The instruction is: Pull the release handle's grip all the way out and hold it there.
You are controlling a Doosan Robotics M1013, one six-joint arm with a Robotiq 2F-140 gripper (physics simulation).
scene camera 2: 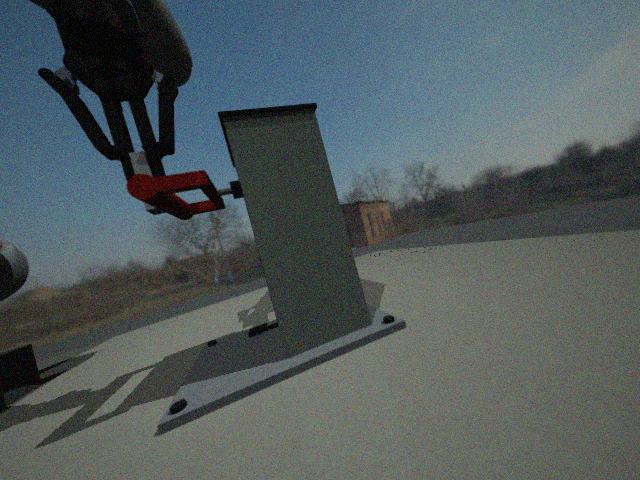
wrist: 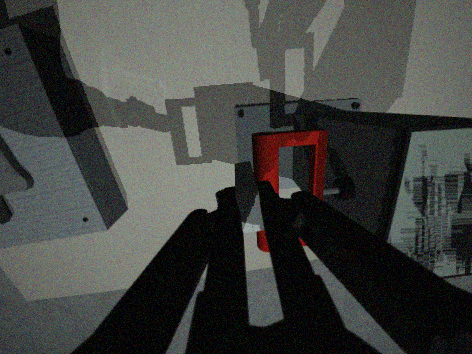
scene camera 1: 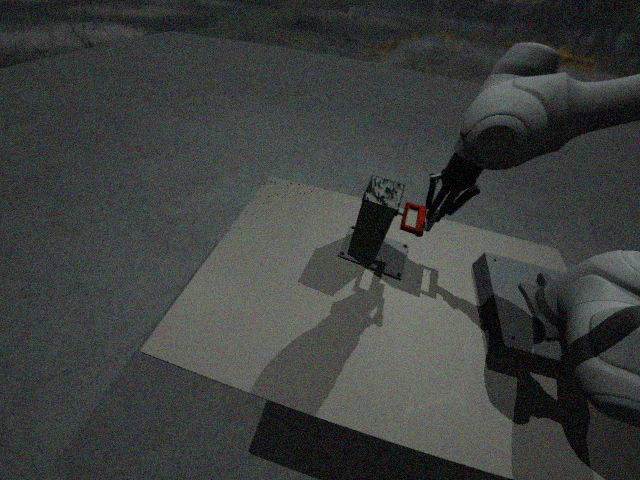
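The release handle's red grip (scene camera 1: 421, 220) (scene camera 2: 168, 182) (wrist: 265, 159) is a rectangular loop on the side of a dark upright post (scene camera 1: 369, 232) (scene camera 2: 299, 222) (wrist: 367, 165). A short length of metal rod (scene camera 2: 225, 191) (wrist: 331, 191) shows between grip and post. My gripper (scene camera 1: 428, 225) (scene camera 2: 146, 167) (wrist: 245, 176) is shut with nothing between its fingers. Its tips are at the grip's outer bar, on the side away from the post; the bar partly hides them in the second scene view. Whether they touch it I cannot tell. In the wrist view the fingers cover the grip's lower part.
The post's base plate (scene camera 1: 395, 258) (scene camera 2: 279, 369) (wrist: 252, 120) is bolted to the pale table top (scene camera 1: 222, 310) (scene camera 2: 516, 335) (wrist: 150, 200). A grey box (scene camera 1: 509, 289) (wrist: 55, 165) with a lever-like part stands beside the arm's base. Shadows of arm and post cross the table.
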